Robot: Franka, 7 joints.
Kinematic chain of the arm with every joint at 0, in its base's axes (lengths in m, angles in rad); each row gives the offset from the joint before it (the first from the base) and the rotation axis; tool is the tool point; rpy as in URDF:
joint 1: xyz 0 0 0.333 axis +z
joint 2: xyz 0 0 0 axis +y
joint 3: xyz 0 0 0.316 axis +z
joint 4: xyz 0.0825 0 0 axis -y
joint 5: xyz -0.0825 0 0.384 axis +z
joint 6: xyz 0 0 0 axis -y
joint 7: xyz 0.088 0 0 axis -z
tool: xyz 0 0 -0.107 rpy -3.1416 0 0
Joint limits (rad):
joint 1: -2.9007..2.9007
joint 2: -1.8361..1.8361
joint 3: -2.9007..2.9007
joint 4: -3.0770..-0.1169
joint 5: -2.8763..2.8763
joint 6: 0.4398..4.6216
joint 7: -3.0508..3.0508
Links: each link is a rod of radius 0.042 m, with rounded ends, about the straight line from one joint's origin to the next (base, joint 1, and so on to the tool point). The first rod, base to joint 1, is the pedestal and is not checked.
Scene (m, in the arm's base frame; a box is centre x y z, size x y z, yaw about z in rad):
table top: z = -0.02
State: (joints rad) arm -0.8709 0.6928 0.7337 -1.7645 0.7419 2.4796 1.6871
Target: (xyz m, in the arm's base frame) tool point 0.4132 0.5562 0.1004
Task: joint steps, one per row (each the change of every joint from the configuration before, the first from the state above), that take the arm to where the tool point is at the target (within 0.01 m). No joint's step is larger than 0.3 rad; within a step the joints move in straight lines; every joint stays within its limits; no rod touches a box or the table.
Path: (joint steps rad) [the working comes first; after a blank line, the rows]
Joints at the target: 0.1623 1.2856 0.9367 -1.5596 0.7314 2.5285 1.6871
Straight joint move there: clear.

1: 0.2583 0.1482 0.0507 0.0512 -0.0026 0.0122 0.0000
2: 0.2583 0.1482 0.0508 0.0512 -0.0027 0.0122 0.0000
3: 0.2583 0.1482 0.0507 0.0513 -0.0026 0.0123 0.0000
4: 0.2583 0.1482 0.0508 0.0512 -0.0026 0.0122 0.0000

